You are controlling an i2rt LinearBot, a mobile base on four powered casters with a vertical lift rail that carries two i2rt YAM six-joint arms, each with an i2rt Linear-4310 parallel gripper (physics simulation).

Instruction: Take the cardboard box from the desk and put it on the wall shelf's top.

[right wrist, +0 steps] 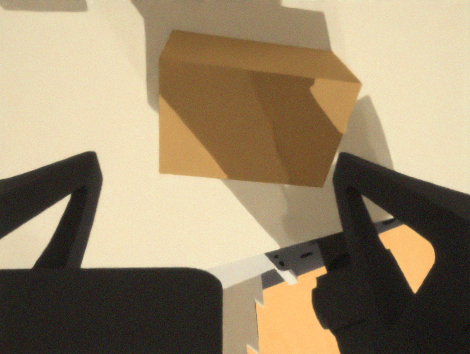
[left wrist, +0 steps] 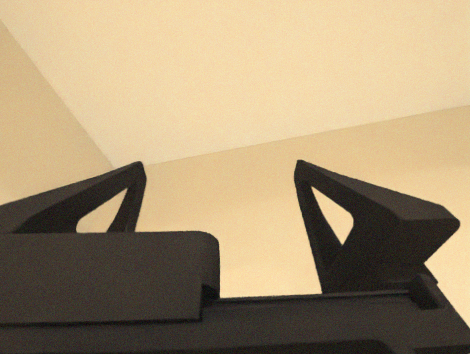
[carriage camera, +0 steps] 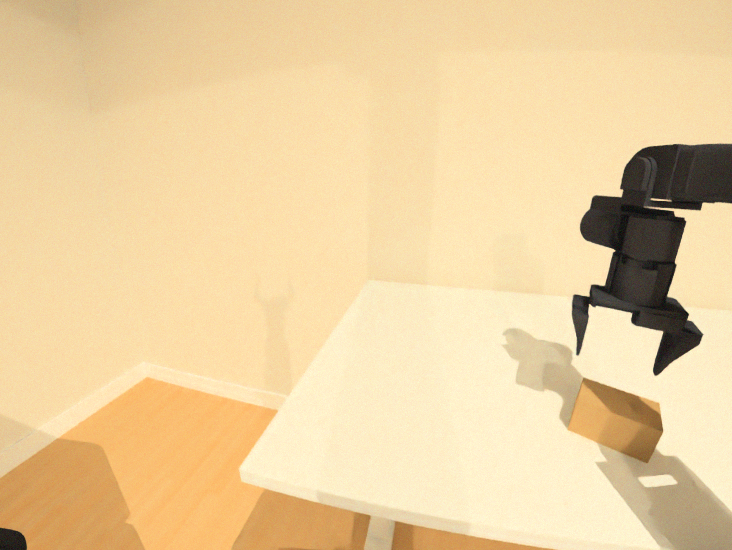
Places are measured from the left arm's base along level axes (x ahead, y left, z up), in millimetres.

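Where they show: left gripper, fingertip midpoint: (left wrist: 220, 169); right gripper, fingertip midpoint: (right wrist: 219, 165) (carriage camera: 614, 363).
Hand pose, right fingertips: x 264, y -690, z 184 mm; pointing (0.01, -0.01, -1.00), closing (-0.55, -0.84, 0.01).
Each offset is from my right fingertips to the top centre of the thing. "pt": to the spot under its first point. Level surfaces: height alone.
The brown cardboard box {20 mm back, 8 mm right, 50 mm down} (carriage camera: 615, 421) (right wrist: 240, 120) lies on the white desk {105 mm down} (carriage camera: 414, 402) (right wrist: 75, 90), at the right in the carriage view and at the upper middle in the right wrist view. My right gripper (carriage camera: 616, 364) (right wrist: 219, 165) is open and empty, pointing down above the box, with a gap between its fingertips and the box. In the right wrist view the box appears beyond the fingertips, set toward the right finger. My left gripper (left wrist: 220, 169) is open and empty, with walls and ceiling behind it. The wall shelf does not show in these views.
The desk's left front corner {pt 90 mm back, 498 mm left, 114 mm down} (carriage camera: 243, 474) juts out over the wooden floor {825 mm down} (carriage camera: 177, 449). The desk's back edge lies near the wall (carriage camera: 266, 177). The desk's front edge (right wrist: 240, 269) shows low in the right wrist view, with a dark part of the robot beside it.
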